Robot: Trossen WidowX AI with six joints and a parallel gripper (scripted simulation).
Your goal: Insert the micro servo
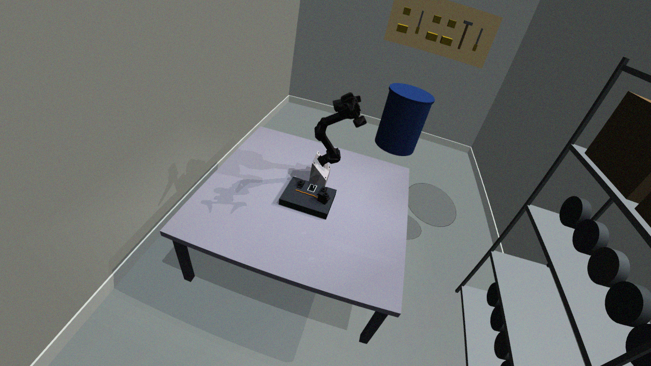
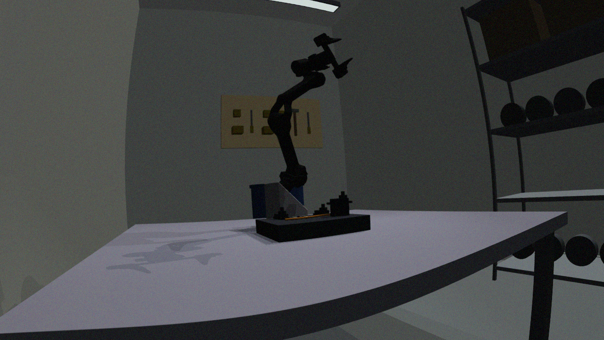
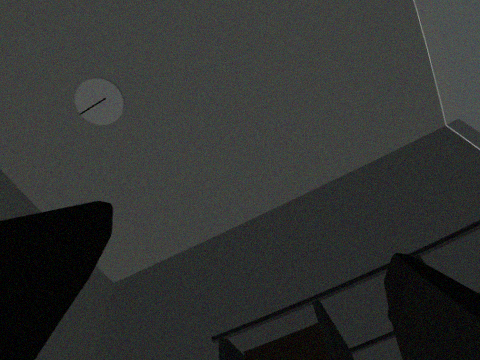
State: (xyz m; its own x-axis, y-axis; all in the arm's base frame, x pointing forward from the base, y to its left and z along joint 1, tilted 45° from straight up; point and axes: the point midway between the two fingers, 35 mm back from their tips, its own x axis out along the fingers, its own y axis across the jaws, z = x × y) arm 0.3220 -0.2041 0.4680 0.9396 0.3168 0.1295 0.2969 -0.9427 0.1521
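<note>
My gripper tip is now 62 cm above the dark deck and 17 cm to the left of it.
</note>
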